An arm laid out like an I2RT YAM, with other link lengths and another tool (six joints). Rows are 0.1 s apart.
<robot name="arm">
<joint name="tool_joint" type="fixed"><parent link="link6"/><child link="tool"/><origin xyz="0.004 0.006 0.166" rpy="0.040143 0 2.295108"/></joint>
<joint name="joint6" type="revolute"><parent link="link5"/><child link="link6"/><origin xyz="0.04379 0 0.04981" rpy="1.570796 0 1.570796"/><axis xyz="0 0 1"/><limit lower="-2.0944" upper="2.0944"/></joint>
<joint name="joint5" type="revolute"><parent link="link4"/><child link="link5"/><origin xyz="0.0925 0.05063 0.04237" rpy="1.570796 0 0"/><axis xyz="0 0 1"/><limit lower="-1.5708" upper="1.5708"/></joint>
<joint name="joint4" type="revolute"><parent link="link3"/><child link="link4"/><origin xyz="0.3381 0.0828 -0.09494"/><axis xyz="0 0 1"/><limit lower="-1.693" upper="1.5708"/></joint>
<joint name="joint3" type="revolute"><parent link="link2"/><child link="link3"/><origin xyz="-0.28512 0 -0.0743" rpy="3.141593 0 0"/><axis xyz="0 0 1"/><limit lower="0" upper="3.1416"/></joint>
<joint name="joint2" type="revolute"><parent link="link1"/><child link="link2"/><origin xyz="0.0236 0.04 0.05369" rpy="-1.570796 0 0"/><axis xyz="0 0 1"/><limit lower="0" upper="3.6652"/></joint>
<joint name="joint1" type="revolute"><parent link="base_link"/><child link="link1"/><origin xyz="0 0 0.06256"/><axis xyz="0 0 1"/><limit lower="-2.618" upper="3.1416"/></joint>
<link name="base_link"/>
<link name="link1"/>
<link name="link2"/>
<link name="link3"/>
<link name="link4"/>
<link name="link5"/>
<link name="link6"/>
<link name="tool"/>
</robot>
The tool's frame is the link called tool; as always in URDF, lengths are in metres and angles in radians.
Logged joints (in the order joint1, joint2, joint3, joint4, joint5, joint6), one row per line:
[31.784, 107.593, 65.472, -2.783, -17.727, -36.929]
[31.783, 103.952, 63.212, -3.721, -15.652, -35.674]
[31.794, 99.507, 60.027, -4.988, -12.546, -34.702]
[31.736, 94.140, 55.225, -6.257, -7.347, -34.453]
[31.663, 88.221, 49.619, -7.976, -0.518, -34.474]
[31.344, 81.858, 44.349, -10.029, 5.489, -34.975]
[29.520, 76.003, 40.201, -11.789, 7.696, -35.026]
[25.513, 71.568, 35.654, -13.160, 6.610, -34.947]
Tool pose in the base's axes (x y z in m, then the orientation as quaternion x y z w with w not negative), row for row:
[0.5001, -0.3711, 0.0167, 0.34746, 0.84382, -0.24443, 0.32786]
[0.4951, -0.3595, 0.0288, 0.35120, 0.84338, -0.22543, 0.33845]
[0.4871, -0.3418, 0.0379, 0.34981, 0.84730, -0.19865, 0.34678]
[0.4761, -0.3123, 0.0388, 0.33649, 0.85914, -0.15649, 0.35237]
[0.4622, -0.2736, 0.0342, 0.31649, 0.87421, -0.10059, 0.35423]
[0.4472, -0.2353, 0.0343, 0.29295, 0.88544, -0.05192, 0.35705]
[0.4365, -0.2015, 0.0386, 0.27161, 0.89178, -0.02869, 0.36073]
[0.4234, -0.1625, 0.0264, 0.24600, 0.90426, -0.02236, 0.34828]
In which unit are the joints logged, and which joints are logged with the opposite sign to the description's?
The joints are logged in degrees. Opposite sign: joint1, joint5.
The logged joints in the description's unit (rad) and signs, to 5 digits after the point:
[-0.55474, 1.87785, 1.14270, -0.04857, 0.30939, -0.64453]
[-0.55472, 1.81430, 1.10326, -0.06494, 0.27318, -0.62263]
[-0.55491, 1.73672, 1.04767, -0.08706, 0.21897, -0.60566]
[-0.55390, 1.64305, 0.96386, -0.10921, 0.12823, -0.60132]
[-0.55262, 1.53975, 0.86601, -0.13921, 0.00904, -0.60168]
[-0.54706, 1.42869, 0.77404, -0.17504, -0.09580, -0.61043]
[-0.51522, 1.32650, 0.70164, -0.20576, -0.13432, -0.61132]
[-0.44529, 1.24910, 0.62228, -0.22969, -0.11537, -0.60994]

